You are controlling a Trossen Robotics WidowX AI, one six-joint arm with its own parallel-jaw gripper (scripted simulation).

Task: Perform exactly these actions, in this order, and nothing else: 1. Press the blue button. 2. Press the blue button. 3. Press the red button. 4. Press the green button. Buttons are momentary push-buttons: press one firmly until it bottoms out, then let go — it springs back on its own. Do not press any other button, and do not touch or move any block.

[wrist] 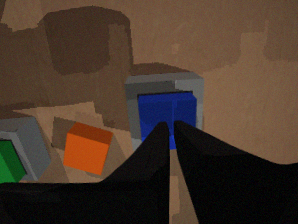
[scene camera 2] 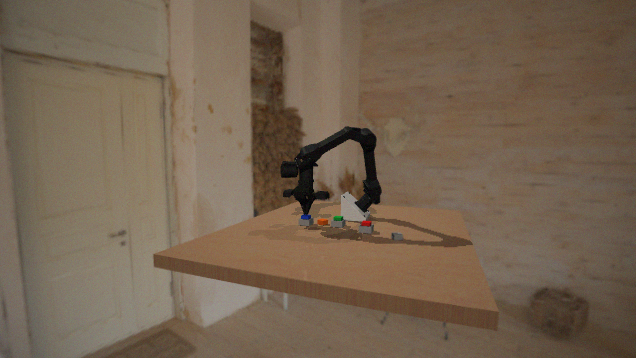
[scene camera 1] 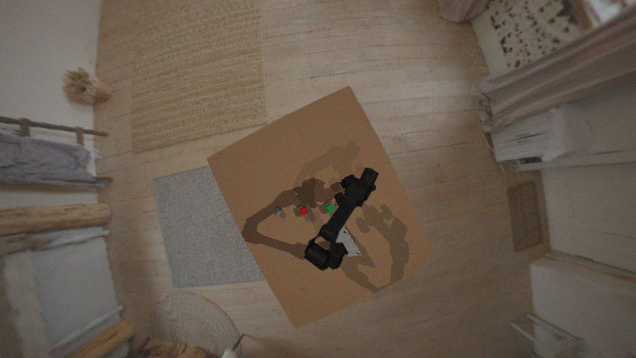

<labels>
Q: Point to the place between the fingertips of my gripper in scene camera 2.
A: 305, 214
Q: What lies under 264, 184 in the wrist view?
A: My gripper.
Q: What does my gripper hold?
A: Nothing.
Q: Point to a blue button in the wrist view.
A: At 169, 107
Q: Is my gripper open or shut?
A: Shut.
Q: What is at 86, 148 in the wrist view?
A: An orange block.
</labels>
